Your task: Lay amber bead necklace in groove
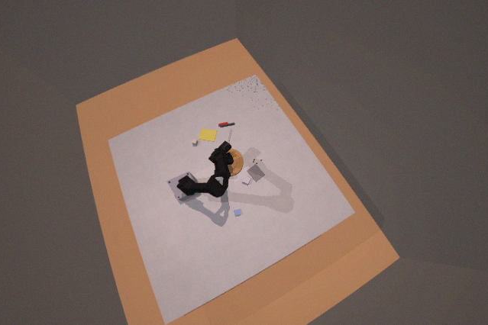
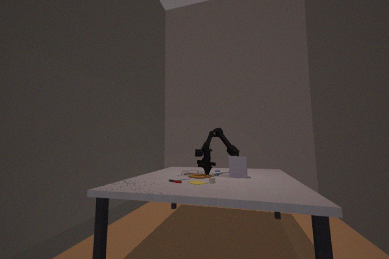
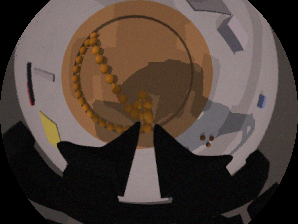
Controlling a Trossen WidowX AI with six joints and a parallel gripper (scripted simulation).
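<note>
Now: the round bead board 60 mm ahead of my gripper tip and 10 mm below it. Round my gripper tip: cream cube (260 mm to the left, 70 mm behind); then thin grey bar (170 mm to the left, 160 mm ahead, 10 mm below); then grey square plate (180 mm ahead, 160 mm to the right, 10 mm below).
</note>
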